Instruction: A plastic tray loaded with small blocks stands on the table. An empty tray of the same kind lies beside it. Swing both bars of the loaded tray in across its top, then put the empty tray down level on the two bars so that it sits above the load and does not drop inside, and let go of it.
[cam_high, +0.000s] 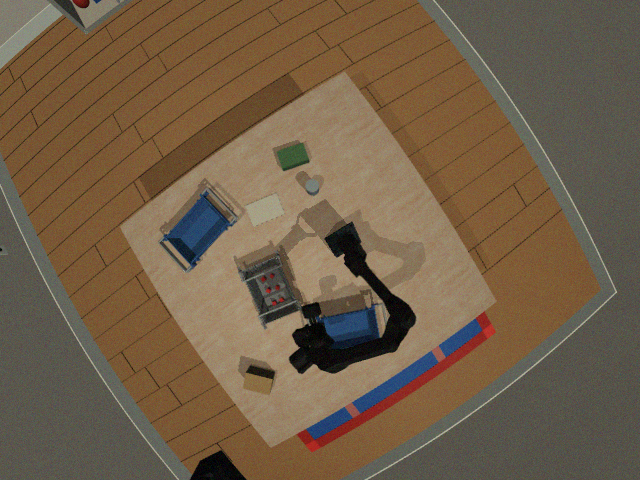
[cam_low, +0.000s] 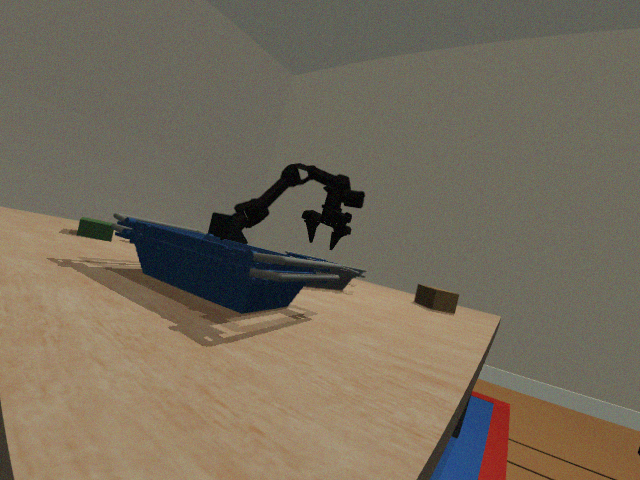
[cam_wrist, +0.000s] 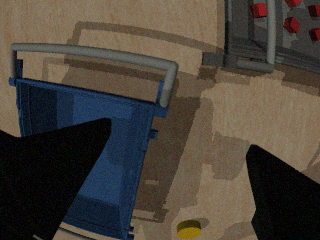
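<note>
Now: the blue tray 140 mm to the left of my gripper tip, 70 mm below it and 60 mm behind it. Round my gripper tip: brown box: 400 mm ahead, 90 mm to the left, 80 mm below; pale sheet: 480 mm to the right, 110 mm below, 100 mm behind; yellow disc: 270 mm behind, 100 mm below, 20 mm to the left.
</note>
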